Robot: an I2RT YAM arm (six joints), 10 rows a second.
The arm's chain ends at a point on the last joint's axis. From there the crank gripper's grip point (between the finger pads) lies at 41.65 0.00 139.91 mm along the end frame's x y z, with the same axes.
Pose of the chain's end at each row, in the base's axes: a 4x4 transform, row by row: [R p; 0 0 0 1], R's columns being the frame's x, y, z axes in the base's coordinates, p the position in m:
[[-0.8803 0.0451 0.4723 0.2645], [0.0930 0.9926 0.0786 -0.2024], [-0.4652 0.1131 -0.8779 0.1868], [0 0 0 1]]
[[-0.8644 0.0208 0.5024 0.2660], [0.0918 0.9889 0.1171 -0.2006], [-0.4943 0.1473 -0.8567 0.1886], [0 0 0 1]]
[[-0.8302 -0.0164 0.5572 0.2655], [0.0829 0.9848 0.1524 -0.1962], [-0.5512 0.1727 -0.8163 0.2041], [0 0 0 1]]
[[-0.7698 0.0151 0.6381 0.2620], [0.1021 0.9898 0.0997 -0.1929], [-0.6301 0.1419 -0.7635 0.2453], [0 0 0 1]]
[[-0.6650 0.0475 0.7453 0.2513], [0.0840 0.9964 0.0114 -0.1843], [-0.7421 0.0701 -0.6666 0.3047], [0 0 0 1]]
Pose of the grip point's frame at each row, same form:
[[-0.8803 0.0451 0.4723 0.2939], [0.0930 0.9926 0.0786 -0.1875], [-0.4652 0.1131 -0.8779 0.0446], [0 0 0 1]]
[[-0.8644 0.0208 0.5024 0.3003], [0.0918 0.9889 0.1171 -0.1804], [-0.4943 0.1473 -0.8567 0.0482], [0 0 0 1]]
[[-0.8302 -0.0164 0.5572 0.3089], [0.0829 0.9848 0.1524 -0.1714], [-0.5512 0.1727 -0.8163 0.0669], [0 0 0 1]]
[[-0.7698 0.0151 0.6381 0.3192], [0.1021 0.9898 0.0997 -0.1747], [-0.6301 0.1419 -0.7635 0.1122], [0 0 0 1]]
[[-0.6650 0.0475 0.7453 0.3279], [0.0840 0.9964 0.0114 -0.1792], [-0.7421 0.0701 -0.6666 0.1805], [0 0 0 1]]

